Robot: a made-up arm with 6 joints.
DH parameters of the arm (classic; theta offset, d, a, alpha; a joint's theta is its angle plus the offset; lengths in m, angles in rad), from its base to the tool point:
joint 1: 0 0.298 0 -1.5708
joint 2: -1.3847 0 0.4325 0
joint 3: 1.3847 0 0.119 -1.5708
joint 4: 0 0.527 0 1.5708
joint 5: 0 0 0.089 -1.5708
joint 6: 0 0.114 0 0
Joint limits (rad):
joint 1: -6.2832..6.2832
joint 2: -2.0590..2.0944
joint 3: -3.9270..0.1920
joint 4: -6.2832..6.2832
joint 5: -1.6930..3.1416
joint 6: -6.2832..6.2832
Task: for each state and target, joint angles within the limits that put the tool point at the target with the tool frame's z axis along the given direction. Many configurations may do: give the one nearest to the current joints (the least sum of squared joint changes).
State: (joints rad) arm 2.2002 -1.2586 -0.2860 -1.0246 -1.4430 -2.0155
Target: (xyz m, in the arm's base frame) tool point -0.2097 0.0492 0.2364 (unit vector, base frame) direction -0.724 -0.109 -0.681
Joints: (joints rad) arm 2.1930 -0.6137 0.1900 -1.5342 -0.7107 -2.0155
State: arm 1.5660 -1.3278 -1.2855 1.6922 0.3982 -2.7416
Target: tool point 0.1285 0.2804 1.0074 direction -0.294 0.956 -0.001
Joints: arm 1.0331 -0.8366 -1.1463 1.2225 0.9098 -2.7416
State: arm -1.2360 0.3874 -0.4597 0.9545 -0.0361 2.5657
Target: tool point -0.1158 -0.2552 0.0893 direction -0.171 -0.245 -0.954
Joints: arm -1.9144 0.1167 0.0430 0.1779 -0.4595 2.5657
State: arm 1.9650 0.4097 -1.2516 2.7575 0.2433 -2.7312
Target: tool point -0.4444 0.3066 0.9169 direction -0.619 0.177 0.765
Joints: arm 2.5246 -0.4534 -1.2072 2.8482 0.8318 -2.7312
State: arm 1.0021 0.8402 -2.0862 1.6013 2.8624 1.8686
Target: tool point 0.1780 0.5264 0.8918 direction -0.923 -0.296 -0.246
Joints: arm 0.9941 -0.0359 -1.6909 1.3674 2.4663 1.8686
